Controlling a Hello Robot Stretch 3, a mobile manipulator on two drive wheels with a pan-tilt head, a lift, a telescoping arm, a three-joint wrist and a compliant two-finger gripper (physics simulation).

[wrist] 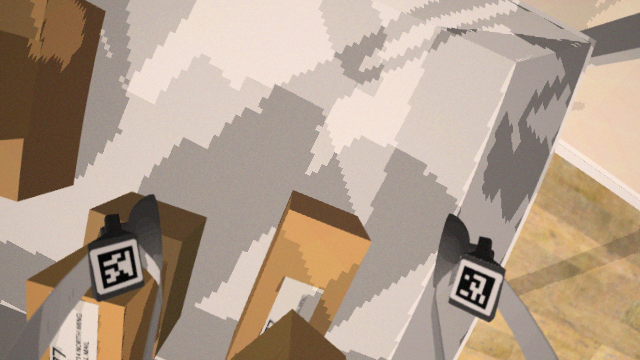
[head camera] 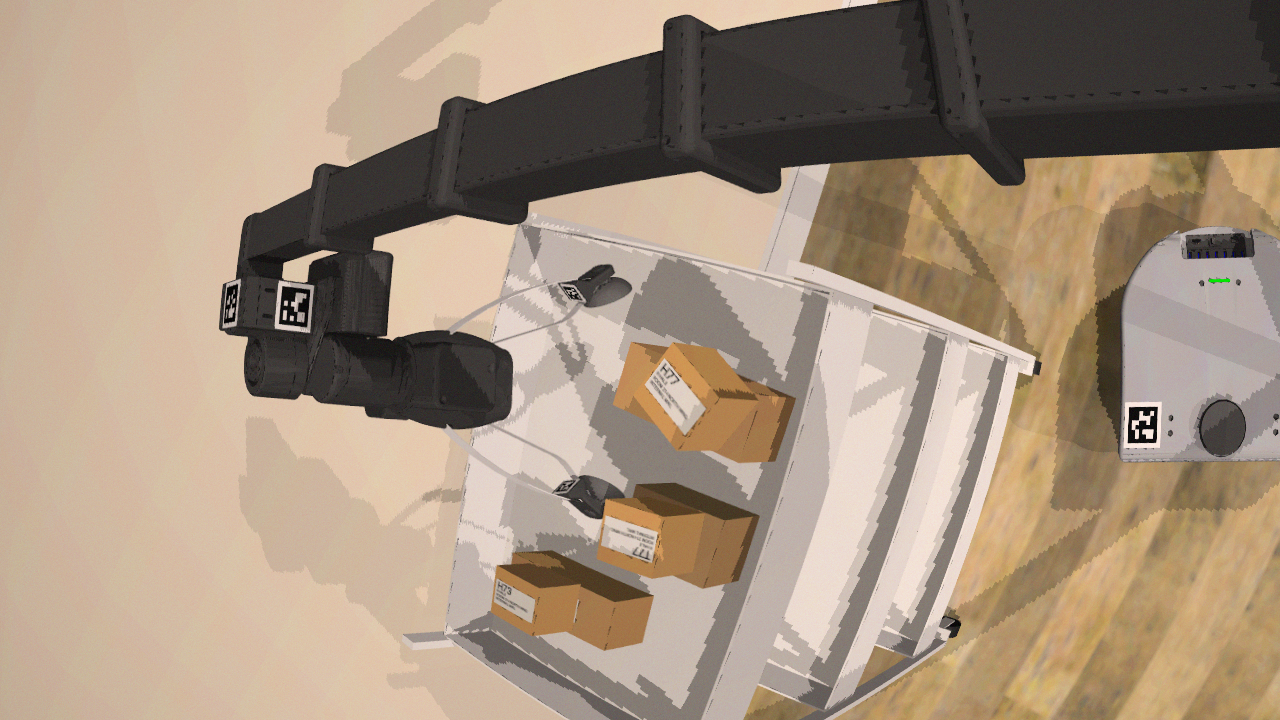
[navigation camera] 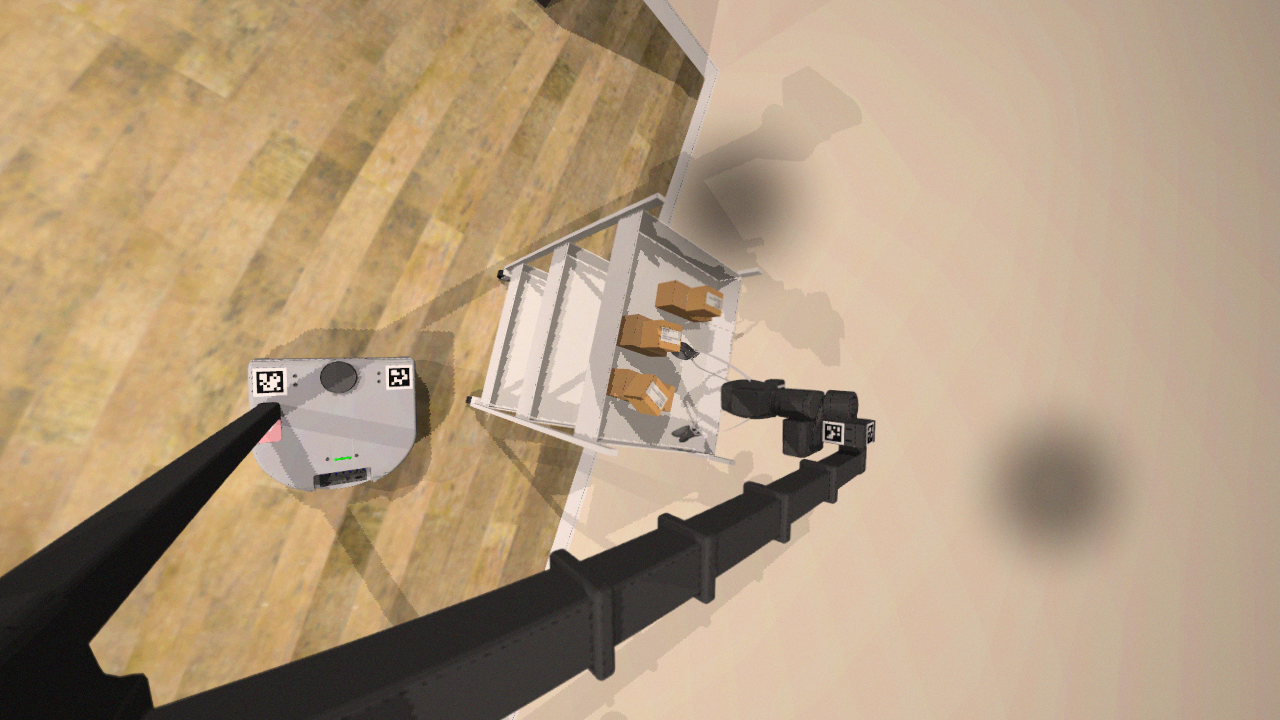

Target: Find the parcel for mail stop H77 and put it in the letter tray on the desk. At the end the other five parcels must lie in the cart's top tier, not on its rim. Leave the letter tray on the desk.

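Frame: origin at the robot's base, x ahead, y left, z up, level; centimetres.
Where they show: gripper, fingertip midpoint: [head camera: 618,394] [navigation camera: 674,391]; robot's base, origin of the base link: [head camera: 1219,425] [navigation camera: 338,375].
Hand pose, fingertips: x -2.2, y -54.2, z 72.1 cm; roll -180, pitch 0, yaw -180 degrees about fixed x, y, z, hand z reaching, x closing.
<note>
Each offset is from my fingertips to the centre of the thing. "pt": to the spot under its first point. Level surfaces: height alone.
The parcel labelled H77 @[dy +9.0, dx +0.3, dz +1.9 cm] [head camera: 707,376] [navigation camera: 657,395] lies askew on another parcel @[pt dy +12.2, dx +2.1, dz -3.2 cm] [head camera: 769,425] [wrist: 310,235] in the cart's top tier @[dz -5.8 cm] [head camera: 680,308] [wrist: 225,125]. In the wrist view a corner of the H77 parcel [wrist: 292,342] shows at the bottom edge. My gripper [head camera: 601,391] [navigation camera: 687,392] [wrist: 301,232] is wide open and empty, on the label side of the H77 parcel. One finger is close to the T77 parcel @[dy +5.2, dx +10.9, dz +1.7 cm] [head camera: 644,537] [navigation camera: 666,335] [wrist: 112,325], the other near the tier's side wall. The letter tray and desk do not show.
The H73 parcel @[dy -7.4, dx +18.4, dz +1.9 cm] [head camera: 537,595] [navigation camera: 707,302] sits with another parcel @[dy -7.1, dx +18.8, dz -3.2 cm] [head camera: 617,617] at the tier's far side. A parcel @[dy +5.0, dx +11.1, dz -3.3 cm] [head camera: 725,537] is against the T77 parcel. The cart's lower tiers face my base [head camera: 1181,349] [navigation camera: 331,420]. My arm [head camera: 572,125] [navigation camera: 501,591] extends past the cart's side.
</note>
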